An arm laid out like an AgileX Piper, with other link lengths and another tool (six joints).
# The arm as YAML. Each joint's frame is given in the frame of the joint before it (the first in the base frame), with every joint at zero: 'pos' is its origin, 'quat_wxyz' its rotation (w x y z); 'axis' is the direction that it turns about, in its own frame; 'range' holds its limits. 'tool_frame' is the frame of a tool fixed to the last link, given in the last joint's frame.
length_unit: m
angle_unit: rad
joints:
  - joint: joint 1
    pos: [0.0, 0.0, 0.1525]
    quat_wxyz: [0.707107, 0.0, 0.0, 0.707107]
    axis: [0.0, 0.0, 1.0]
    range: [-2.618, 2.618]
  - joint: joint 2
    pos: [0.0, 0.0, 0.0]
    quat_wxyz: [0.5, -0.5, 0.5, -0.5]
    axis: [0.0, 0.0, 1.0]
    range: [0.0, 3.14]
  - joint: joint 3
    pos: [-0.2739, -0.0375, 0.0]
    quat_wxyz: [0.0, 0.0, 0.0, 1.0]
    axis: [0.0, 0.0, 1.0]
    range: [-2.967, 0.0]
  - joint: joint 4
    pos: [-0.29, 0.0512, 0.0]
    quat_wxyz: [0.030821, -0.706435, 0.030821, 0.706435]
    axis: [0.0, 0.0, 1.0]
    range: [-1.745, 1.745]
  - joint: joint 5
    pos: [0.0, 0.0, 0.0]
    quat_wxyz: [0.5, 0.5, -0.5, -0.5]
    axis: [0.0, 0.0, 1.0]
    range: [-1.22, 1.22]
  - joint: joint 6
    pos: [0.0, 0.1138, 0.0]
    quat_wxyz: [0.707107, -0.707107, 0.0, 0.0]
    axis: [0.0, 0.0, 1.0]
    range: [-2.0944, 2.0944]
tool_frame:
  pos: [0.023, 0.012, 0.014]
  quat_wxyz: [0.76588, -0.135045, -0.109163, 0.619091]
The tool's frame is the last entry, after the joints.
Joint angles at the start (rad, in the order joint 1, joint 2, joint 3, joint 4, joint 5, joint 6):
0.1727, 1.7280, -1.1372, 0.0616, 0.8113, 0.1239
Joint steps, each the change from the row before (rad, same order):
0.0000, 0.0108, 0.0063, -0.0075, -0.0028, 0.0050
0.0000, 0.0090, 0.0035, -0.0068, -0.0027, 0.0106
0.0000, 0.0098, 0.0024, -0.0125, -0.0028, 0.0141
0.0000, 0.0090, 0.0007, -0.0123, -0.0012, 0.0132
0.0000, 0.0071, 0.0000, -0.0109, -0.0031, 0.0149
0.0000, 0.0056, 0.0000, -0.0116, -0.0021, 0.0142
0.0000, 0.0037, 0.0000, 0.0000, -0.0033, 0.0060
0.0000, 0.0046, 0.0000, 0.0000, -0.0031, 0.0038
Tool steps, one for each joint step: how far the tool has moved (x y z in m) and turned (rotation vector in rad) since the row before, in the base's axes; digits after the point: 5 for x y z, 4 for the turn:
-0.00083, -0.00086, -0.00616, -0.0078, 0.0134, -0.0013
-0.00035, -0.00084, -0.00456, -0.0052, 0.0094, -0.0070
-0.00004, -0.00130, -0.00447, -0.0092, 0.0084, -0.0074
0.00015, -0.00122, -0.00367, -0.0090, 0.0073, -0.0065
0.00047, -0.00109, -0.00262, -0.0068, 0.0031, -0.0088
0.00035, -0.00114, -0.00204, -0.0074, 0.0023, -0.0077
0.00033, -0.00007, -0.00135, 0.0011, 0.0006, -0.0059
0.00033, -0.00002, -0.00172, 0.0005, 0.0016, -0.0037

